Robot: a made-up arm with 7 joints. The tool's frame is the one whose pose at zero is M.
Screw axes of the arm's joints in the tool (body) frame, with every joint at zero. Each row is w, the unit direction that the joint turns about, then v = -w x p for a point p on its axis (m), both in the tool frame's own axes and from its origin. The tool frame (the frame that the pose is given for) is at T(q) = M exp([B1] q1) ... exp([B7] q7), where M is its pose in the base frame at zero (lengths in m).
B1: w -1 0 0 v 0.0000 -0.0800 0.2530
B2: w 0 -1 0 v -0.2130 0.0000 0.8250
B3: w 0 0 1 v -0.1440 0.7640 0.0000
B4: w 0 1 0 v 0.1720 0.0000 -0.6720
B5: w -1 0 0 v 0.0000 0.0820 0.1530
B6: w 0 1 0 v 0.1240 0.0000 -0.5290
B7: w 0 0 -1 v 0.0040 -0.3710 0.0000
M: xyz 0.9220 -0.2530 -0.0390 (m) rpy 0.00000 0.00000 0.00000 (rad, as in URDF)
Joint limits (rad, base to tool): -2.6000..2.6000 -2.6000..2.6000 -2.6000..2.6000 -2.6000..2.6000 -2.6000..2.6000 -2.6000..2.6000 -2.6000..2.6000
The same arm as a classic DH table. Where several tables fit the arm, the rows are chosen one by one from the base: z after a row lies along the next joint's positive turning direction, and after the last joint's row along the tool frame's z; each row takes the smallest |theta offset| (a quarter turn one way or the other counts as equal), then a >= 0, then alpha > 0; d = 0 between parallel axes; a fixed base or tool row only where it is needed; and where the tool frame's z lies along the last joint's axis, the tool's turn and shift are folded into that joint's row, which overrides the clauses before.
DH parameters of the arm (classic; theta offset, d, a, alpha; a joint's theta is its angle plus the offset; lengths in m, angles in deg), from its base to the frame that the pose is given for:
base (fixed): -90 0.041 0 90
joint 1: -90 -0.097 0.293 -90
joint 2: 90 0.397 0.061 -90
joint 3: 0 0.041 0.092 -90
joint 4: -90 0.297 0.09 90
joint 5: 0 -0.143 -0.042 -90
joint 6: 90 -0.157 0.158 -90
joint 7: -0.62 0 0.371 180
tool (fixed): -0.62 0.124 0 0
Joint limits (deg, base to tool): -148.97..148.97 -148.97..148.97 -148.97..148.97 -148.97..148.97 -148.97..148.97 -148.97..148.97 -148.97..148.97

